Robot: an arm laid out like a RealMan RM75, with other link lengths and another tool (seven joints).
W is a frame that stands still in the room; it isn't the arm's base.
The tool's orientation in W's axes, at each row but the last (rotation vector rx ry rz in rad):
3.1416, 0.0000, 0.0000
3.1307, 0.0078, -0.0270
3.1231, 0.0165, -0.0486
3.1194, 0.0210, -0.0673
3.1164, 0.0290, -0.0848
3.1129, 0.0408, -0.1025
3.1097, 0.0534, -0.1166
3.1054, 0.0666, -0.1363
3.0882, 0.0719, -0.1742
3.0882, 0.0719, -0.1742
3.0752, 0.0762, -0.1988
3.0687, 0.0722, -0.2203
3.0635, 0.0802, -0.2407
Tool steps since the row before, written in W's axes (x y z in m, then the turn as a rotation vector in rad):
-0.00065, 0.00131, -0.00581, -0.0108, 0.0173, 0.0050
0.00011, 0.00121, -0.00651, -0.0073, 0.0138, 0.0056
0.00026, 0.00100, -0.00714, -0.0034, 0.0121, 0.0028
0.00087, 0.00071, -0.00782, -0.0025, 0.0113, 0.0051
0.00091, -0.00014, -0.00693, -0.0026, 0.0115, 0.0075
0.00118, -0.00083, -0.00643, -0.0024, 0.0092, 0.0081
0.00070, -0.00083, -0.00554, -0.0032, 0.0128, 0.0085
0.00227, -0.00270, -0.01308, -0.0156, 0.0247, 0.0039
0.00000, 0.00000, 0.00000, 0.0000, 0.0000, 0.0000
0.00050, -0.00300, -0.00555, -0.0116, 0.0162, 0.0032
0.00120, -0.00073, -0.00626, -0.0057, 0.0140, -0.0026
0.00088, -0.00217, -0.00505, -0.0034, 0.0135, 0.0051
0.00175, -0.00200, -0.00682, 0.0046, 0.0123, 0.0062
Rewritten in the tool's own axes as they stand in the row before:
-0.00065, -0.00131, 0.00581, -0.0108, -0.0173, -0.0050
0.00023, -0.00128, 0.00649, -0.0073, -0.0138, -0.0056
0.00049, -0.00112, 0.00711, -0.0034, -0.0121, -0.0029
0.00122, -0.00086, 0.00776, -0.0026, -0.0112, -0.0052
0.00128, 0.00000, 0.00687, -0.0028, -0.0114, -0.0076
0.00158, 0.00070, 0.00636, -0.0027, -0.0090, -0.0082
0.00109, 0.00070, 0.00550, -0.0034, -0.0127, -0.0086
0.00330, 0.00240, 0.01292, -0.0148, -0.0252, -0.0034
0.00000, 0.00000, 0.00000, 0.0000, 0.0000, 0.0000
0.00099, 0.00277, 0.00560, -0.0112, -0.0166, -0.0027
0.00197, 0.00044, 0.00609, -0.0047, -0.0144, 0.0024
0.00151, 0.00190, 0.00501, -0.0035, -0.0133, -0.0055
0.00271, 0.00166, 0.00659, 0.0041, -0.0116, -0.0077

